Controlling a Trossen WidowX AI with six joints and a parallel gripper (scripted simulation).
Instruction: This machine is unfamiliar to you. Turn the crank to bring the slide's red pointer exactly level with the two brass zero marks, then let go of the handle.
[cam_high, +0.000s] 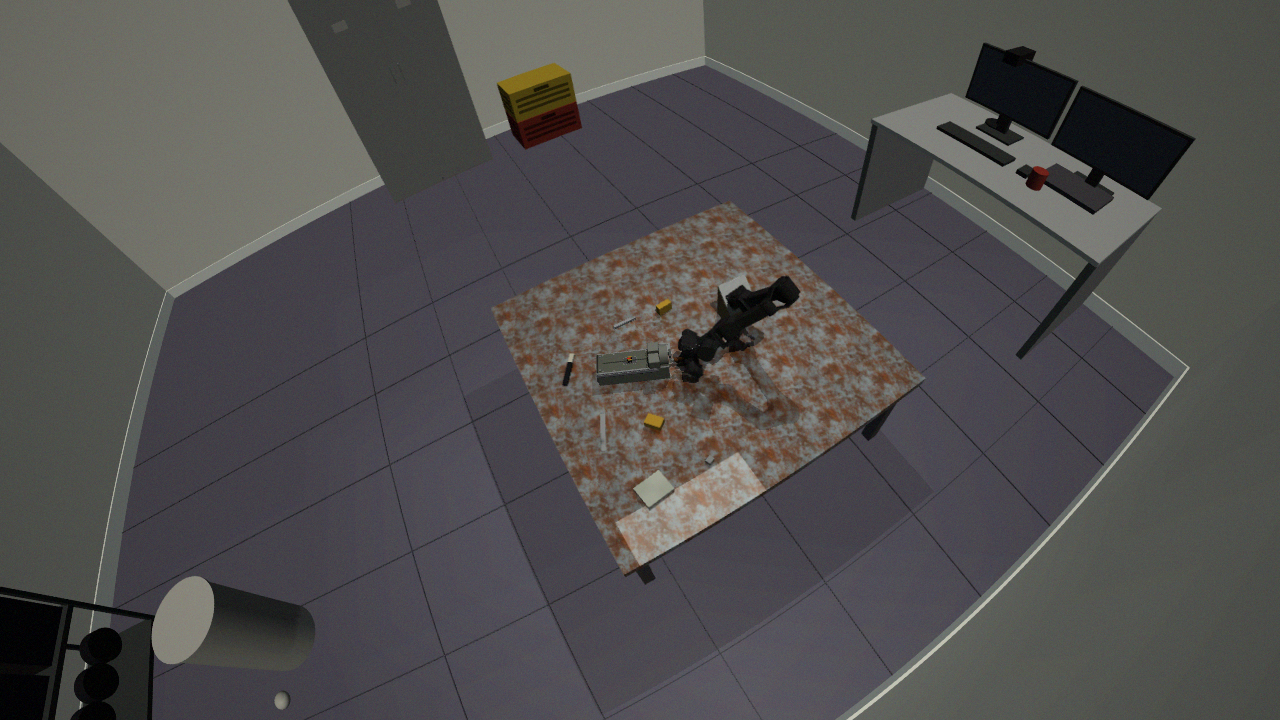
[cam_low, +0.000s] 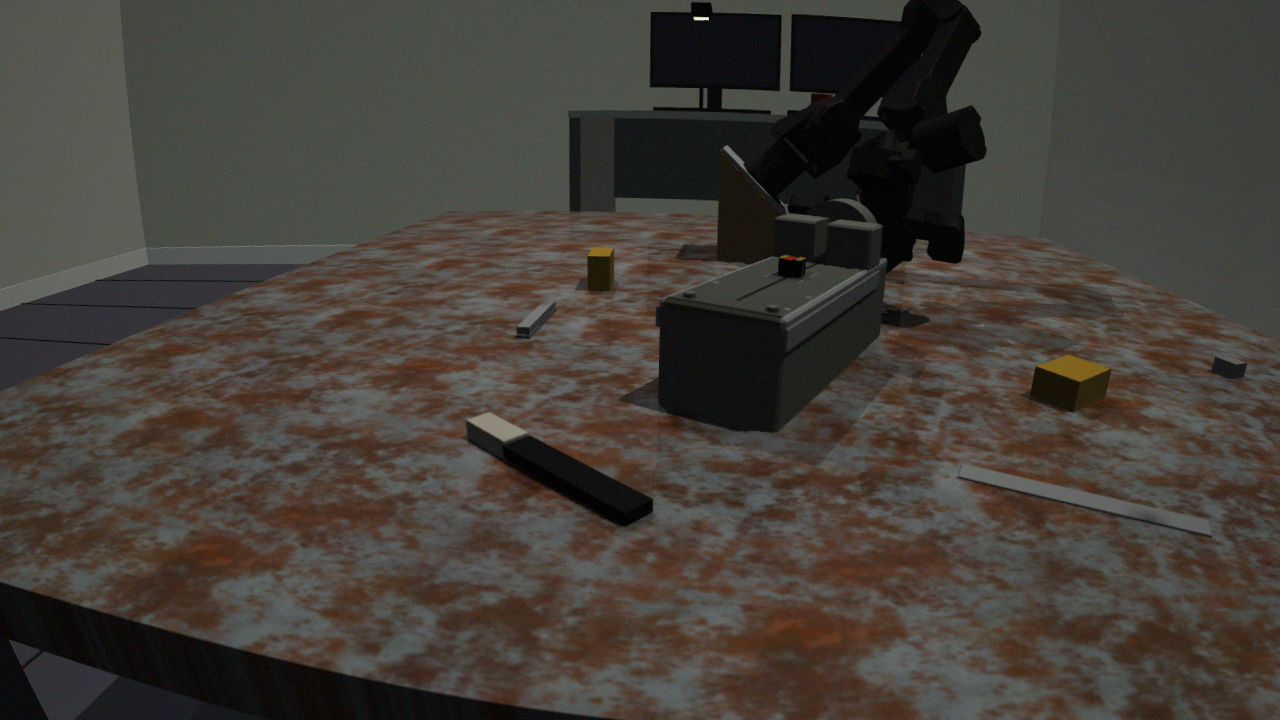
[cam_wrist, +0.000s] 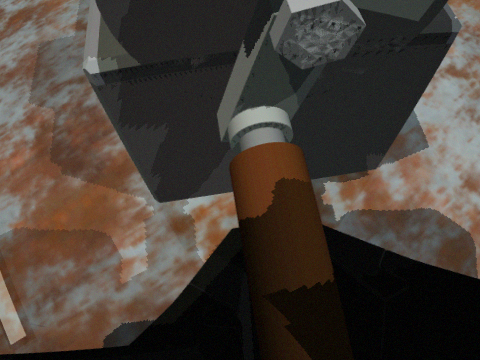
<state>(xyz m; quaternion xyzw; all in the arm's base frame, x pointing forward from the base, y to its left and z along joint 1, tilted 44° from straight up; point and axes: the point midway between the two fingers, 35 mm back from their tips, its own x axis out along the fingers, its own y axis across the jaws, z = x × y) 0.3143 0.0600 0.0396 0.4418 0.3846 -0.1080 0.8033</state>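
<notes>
Right now my gripper tip is 30 mm below the brown crank handle, 10 mm to the right of it and 10 mm past it. Also, from my gripper tip: red pointer 140 mm ahead, 90 mm to the right, 50 mm above; then small grey bar 310 mm to the right, 30 mm below, 30 mm ahead; then grey strip 360 mm ahead, 50 mm to the left, 30 mm below.
</notes>
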